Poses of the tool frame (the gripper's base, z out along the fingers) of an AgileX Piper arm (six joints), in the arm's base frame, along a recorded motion.
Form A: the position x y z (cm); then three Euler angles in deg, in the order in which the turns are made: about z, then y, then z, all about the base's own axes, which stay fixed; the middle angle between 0 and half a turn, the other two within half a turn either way.
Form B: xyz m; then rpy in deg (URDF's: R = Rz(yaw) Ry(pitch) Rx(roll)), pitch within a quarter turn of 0, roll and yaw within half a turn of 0. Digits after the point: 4 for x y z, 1 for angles.
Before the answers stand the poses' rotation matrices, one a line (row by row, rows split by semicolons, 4 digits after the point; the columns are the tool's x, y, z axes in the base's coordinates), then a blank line. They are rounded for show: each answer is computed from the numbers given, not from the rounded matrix.
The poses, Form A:
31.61 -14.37 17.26 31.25 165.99 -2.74
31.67 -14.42 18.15 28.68 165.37 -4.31
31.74 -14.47 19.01 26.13 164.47 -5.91
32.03 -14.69 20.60 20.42 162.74 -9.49
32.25 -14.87 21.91 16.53 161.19 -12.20
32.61 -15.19 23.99 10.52 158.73 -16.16
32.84 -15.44 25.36 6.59 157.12 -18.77
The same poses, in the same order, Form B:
-0.8037 0.5436 0.2418; 0.5578 0.8299 -0.0116; -0.2070 0.1256 -0.9703
-0.8104 0.5290 0.2519; 0.5424 0.8399 -0.0190; -0.2216 0.1212 -0.9676
-0.8151 0.5145 0.2663; 0.5271 0.8493 -0.0276; -0.2404 0.1179 -0.9635
-0.8252 0.4831 0.2926; 0.4917 0.8694 -0.0489; -0.2781 0.1035 -0.9550
-0.8269 0.4658 0.3151; 0.4699 0.8801 -0.0681; -0.3091 0.0917 -0.9466
-0.8292 0.4371 0.3484; 0.4304 0.8970 -0.1010; -0.3567 0.0662 -0.9319
-0.8296 0.4198 0.3681; 0.4032 0.9065 -0.1251; -0.3862 0.0446 -0.9213

0.3161 -0.1437 0.1726 172.6 11.9 145.2
0.3167 -0.1442 0.1815 172.9 12.8 146.2
0.3174 -0.1447 0.1901 173.0 13.9 147.1
0.3203 -0.1469 0.2060 173.8 16.1 149.2
0.3225 -0.1487 0.2191 174.5 18.0 150.4
0.3261 -0.1519 0.2399 175.9 20.9 152.6
0.3284 -0.1544 0.2536 177.2 22.7 154.1

